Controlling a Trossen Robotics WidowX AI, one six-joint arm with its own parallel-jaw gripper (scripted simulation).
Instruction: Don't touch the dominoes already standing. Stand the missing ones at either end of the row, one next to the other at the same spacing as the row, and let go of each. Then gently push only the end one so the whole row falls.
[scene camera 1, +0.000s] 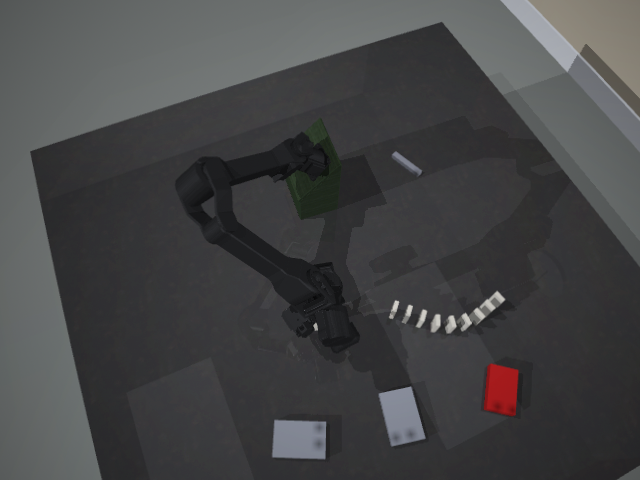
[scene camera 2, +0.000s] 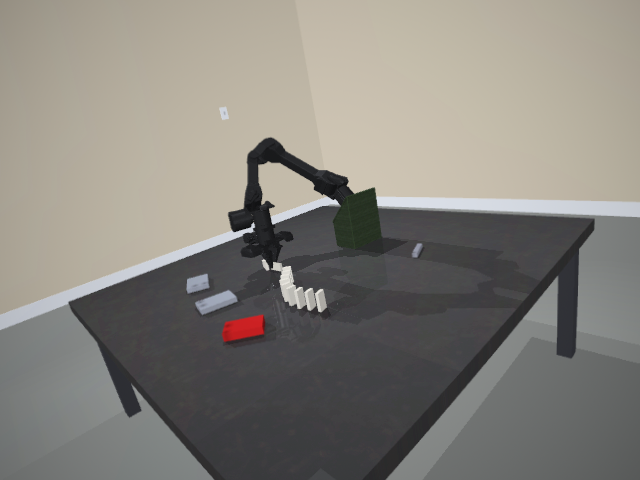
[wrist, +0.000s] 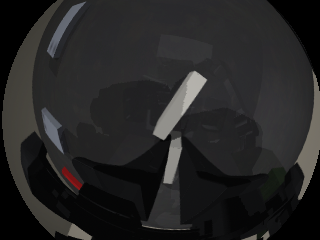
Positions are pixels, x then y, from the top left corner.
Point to my gripper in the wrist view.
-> At 175, 139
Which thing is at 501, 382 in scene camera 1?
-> A red block.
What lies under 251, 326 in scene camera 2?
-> A red block.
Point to a white domino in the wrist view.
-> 180, 102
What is my gripper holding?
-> A white domino.
